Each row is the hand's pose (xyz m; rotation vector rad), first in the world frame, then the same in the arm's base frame.
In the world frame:
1: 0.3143 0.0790 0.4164 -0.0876 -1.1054 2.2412
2: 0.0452 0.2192 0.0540 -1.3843 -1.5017 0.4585
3: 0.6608 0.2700 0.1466 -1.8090 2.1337 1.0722
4: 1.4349 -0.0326 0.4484 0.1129 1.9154 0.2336
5: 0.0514 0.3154 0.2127 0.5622 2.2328 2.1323
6: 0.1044 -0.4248 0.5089 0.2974 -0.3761 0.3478
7: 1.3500 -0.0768 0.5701 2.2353 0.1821 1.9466
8: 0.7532 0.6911 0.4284 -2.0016 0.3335 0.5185
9: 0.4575 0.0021 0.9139 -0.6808 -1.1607 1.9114
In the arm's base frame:
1: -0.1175 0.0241 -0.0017 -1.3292 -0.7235 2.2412
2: -0.0313 -0.0534 -0.4599 -2.3347 -1.8348 0.1643
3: 0.3609 0.0271 0.0194 -1.6537 2.1247 -0.2882
4: 0.5938 -0.0748 0.8663 -0.0922 1.1197 -0.3752
5: -0.0817 0.1142 -0.3980 -0.0218 1.9830 1.2164
6: -0.5244 -0.3405 0.0875 -0.4387 -1.0443 0.2908
7: 0.4447 -0.0427 0.8928 1.0325 0.2582 2.1226
8: 0.4305 0.5318 0.0955 -2.4489 0.2453 -0.5736
9: -0.3450 0.2315 0.4215 -1.8895 -0.8946 1.7794

